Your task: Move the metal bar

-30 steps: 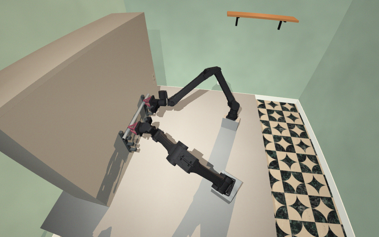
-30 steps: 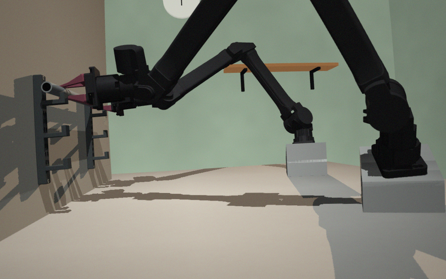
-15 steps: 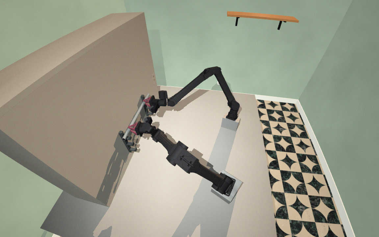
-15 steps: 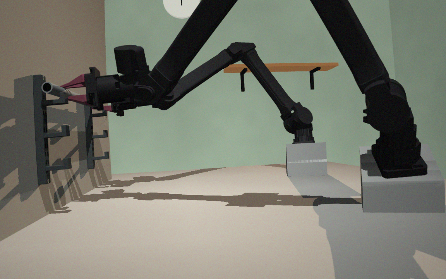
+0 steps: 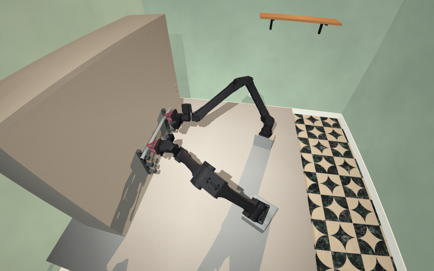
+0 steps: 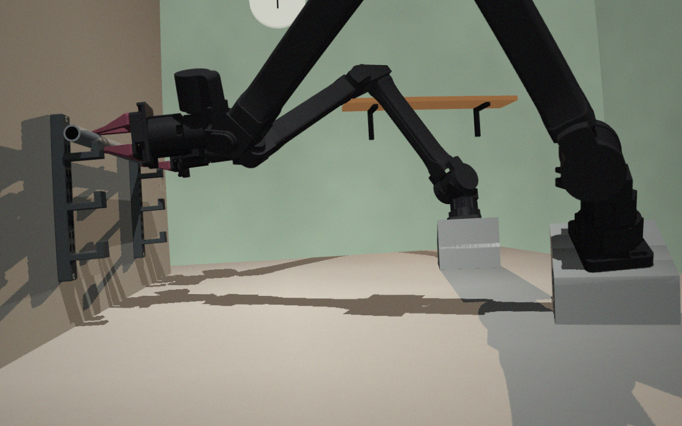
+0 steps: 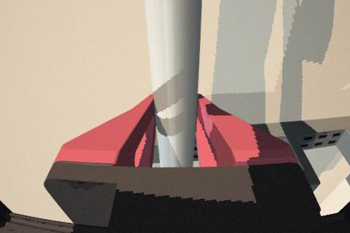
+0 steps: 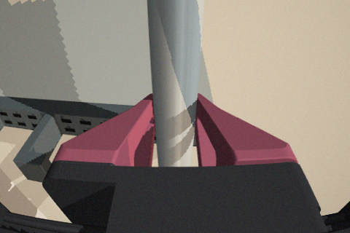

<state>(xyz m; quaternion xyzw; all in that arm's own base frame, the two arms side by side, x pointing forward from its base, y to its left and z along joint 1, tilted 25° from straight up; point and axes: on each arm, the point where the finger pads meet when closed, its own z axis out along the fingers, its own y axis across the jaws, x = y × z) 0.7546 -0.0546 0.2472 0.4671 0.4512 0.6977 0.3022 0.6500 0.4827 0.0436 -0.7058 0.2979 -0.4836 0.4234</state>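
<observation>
My right gripper is now 15 cm to the right of the grey metal bar and 1 cm past it. The rest, counted from my right hand: tall tan wall panel (20 cm to the left, 18 cm ahead, 15 cm above).
Now: the grey metal bar 15 cm to the right of my left hand and 1 cm ahead of it. Round my left hand: tall tan wall panel (20 cm ahead, 15 cm above, 10 cm to the right).
</observation>
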